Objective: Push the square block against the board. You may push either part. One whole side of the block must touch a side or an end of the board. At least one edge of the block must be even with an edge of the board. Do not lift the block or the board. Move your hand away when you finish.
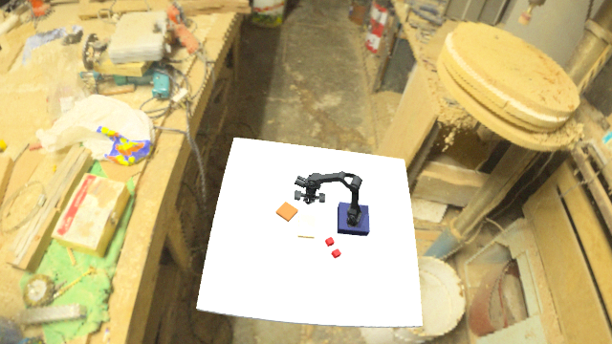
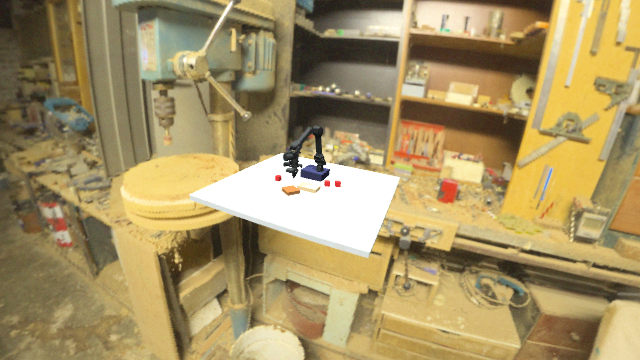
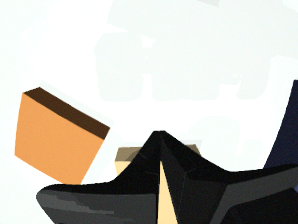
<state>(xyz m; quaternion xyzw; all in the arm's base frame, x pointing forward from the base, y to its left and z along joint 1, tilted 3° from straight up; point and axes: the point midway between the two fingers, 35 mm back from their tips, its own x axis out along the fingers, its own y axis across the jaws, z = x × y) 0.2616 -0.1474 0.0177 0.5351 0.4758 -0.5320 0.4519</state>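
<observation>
Right now my gripper tip is 13 cm to the right of the cream board, 5 cm above it and 2 cm short of it. Round my gripper tip: orange square block (13 cm ahead, 5 cm below, 2 cm to the left).
</observation>
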